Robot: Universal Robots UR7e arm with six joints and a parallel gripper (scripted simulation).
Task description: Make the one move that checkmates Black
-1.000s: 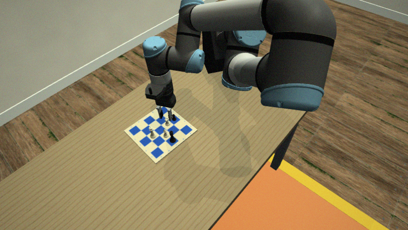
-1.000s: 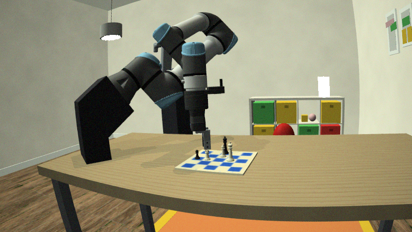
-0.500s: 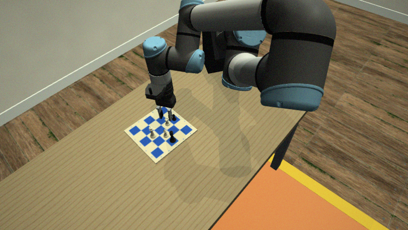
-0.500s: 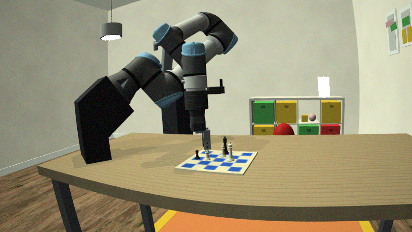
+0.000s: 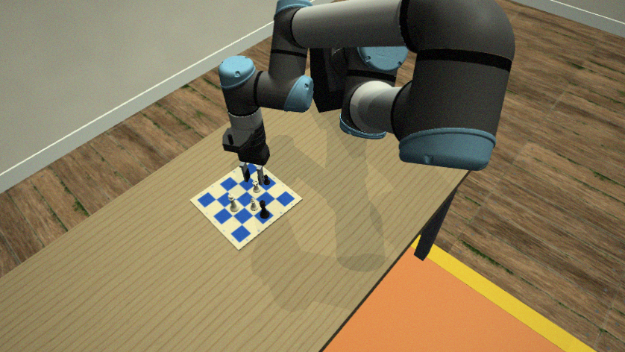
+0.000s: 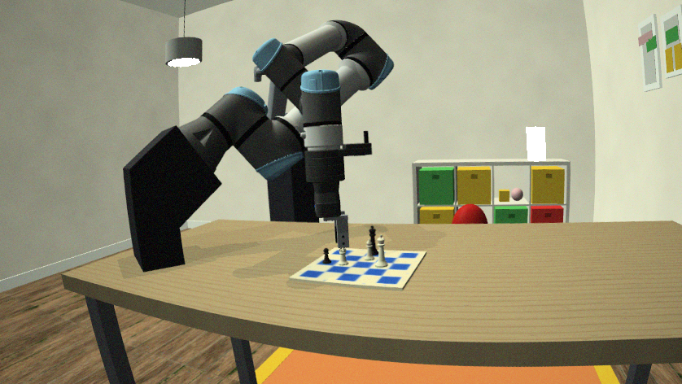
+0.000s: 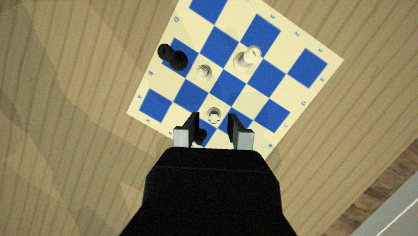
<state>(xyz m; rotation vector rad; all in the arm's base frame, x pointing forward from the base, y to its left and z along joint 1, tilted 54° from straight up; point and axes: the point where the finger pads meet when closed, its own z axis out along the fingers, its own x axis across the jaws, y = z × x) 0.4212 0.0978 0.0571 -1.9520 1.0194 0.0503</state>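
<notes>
Right now the black pawn is 4 cm below my hand, 4 cm behind it and 1 cm to the right of it. Also, from my hand: blue-and-cream chessboard (6 cm below, 4 cm ahead, 1 cm to the left); black king (9 cm to the left, 3 cm below, 2 cm ahead); tall white piece (8 cm ahead, 3 cm to the left, 3 cm below).
</notes>
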